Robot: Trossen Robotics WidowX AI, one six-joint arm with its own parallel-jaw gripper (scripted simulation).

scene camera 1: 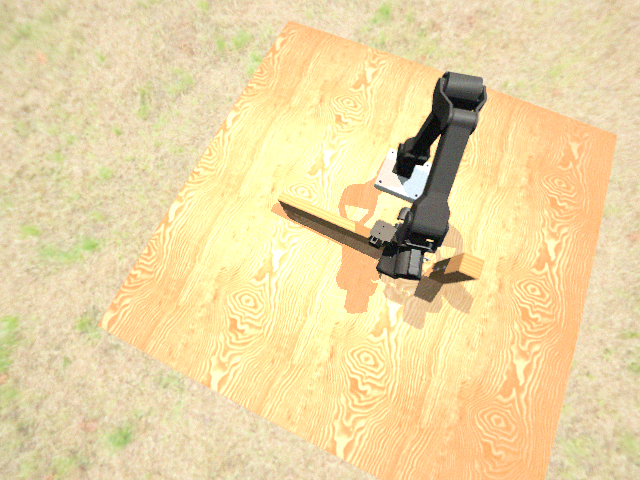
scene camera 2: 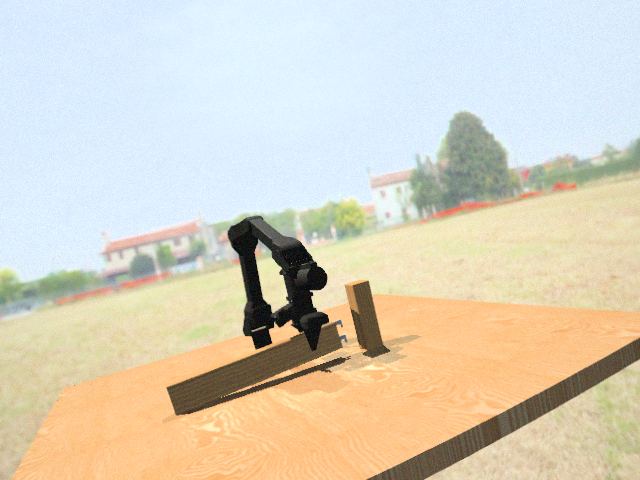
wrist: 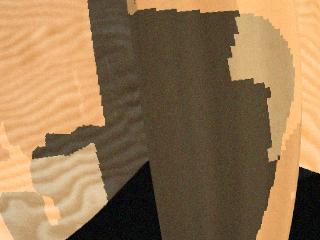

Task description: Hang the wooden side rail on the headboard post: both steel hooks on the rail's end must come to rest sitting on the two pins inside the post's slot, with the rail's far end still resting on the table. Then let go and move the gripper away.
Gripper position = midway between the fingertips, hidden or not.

Observation:
I see my gripper [scene camera 2: 312,349], a wooden side rail [scene camera 2: 202,387] and a headboard post [scene camera 2: 359,294].
The wooden side rail is seen too in scene camera 1 [scene camera 1: 323,217]. My gripper also shows in scene camera 1 [scene camera 1: 391,248] and in the wrist view [wrist: 197,165]. The headboard post also shows in scene camera 1 [scene camera 1: 464,267].

